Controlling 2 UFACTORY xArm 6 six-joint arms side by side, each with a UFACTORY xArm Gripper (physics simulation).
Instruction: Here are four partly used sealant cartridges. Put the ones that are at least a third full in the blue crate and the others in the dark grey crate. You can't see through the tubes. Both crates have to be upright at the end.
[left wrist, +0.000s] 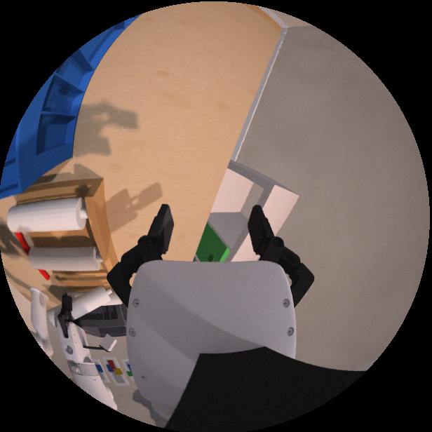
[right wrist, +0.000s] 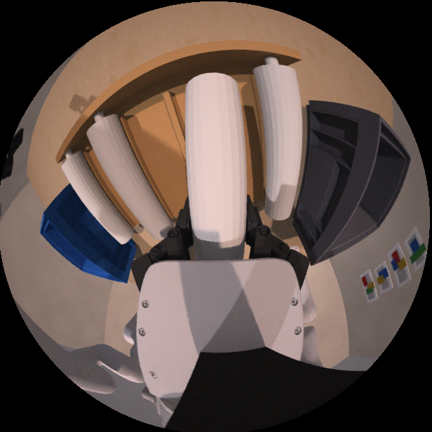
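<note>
My right gripper (right wrist: 218, 205) (left wrist: 70, 299) is shut on a white cartridge (right wrist: 215, 150) (left wrist: 89, 304), held above the wooden rack (right wrist: 152, 145) (left wrist: 95, 192). Three other white cartridges lie in the rack: one (right wrist: 97, 197) (left wrist: 47, 215) at its far left in the right wrist view, one (right wrist: 131, 175) (left wrist: 65, 258) beside it, and one (right wrist: 281, 135) at the right. The blue crate (right wrist: 92, 252) (left wrist: 60, 92) is at the left of both views. The dark grey crate (right wrist: 362, 170) (left wrist: 107, 320) stands beyond the rack's other end. My left gripper (left wrist: 210, 214) is open and empty. Fill levels are not visible.
A pale shelf unit (left wrist: 280, 200) with a green bin (left wrist: 212, 244) stands at the table's edge, below the left gripper's fingers in view. A red object (left wrist: 22, 242) shows beside the rack. Cards with coloured blocks (right wrist: 398, 264) (left wrist: 117, 371) show beyond the dark crate.
</note>
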